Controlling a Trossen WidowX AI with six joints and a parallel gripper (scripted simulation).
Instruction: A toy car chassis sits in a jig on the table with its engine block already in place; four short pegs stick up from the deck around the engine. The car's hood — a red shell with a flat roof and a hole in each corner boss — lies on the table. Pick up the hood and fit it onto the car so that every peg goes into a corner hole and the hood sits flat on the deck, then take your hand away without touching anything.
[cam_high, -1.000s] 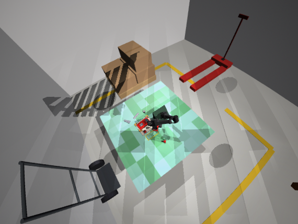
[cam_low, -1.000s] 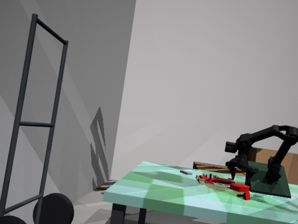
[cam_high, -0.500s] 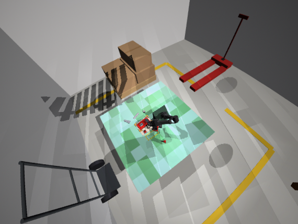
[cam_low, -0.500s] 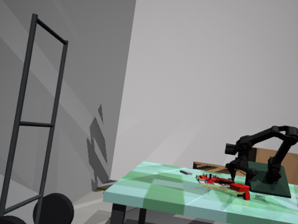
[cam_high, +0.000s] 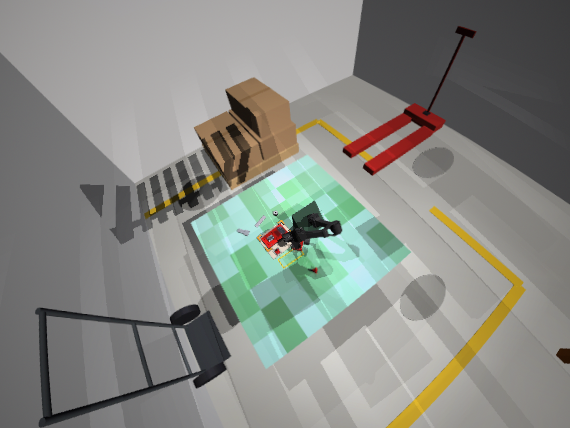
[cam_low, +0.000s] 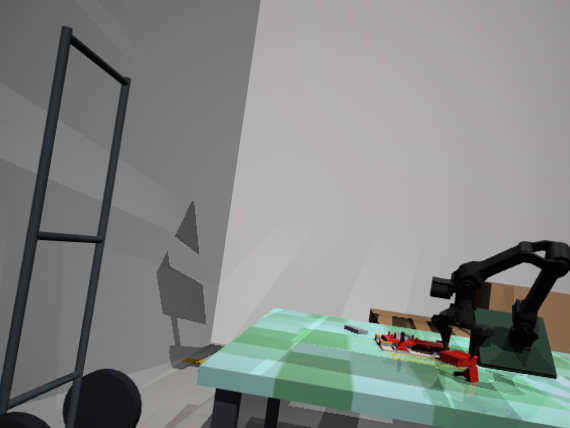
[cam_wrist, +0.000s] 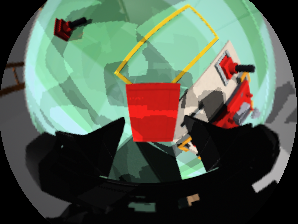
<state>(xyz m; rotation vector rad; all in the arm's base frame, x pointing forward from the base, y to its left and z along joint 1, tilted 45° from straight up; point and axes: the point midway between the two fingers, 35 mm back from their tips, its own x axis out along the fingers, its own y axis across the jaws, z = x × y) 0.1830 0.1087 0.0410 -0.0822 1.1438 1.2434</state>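
The red hood is 1 cm below my gripper tip.
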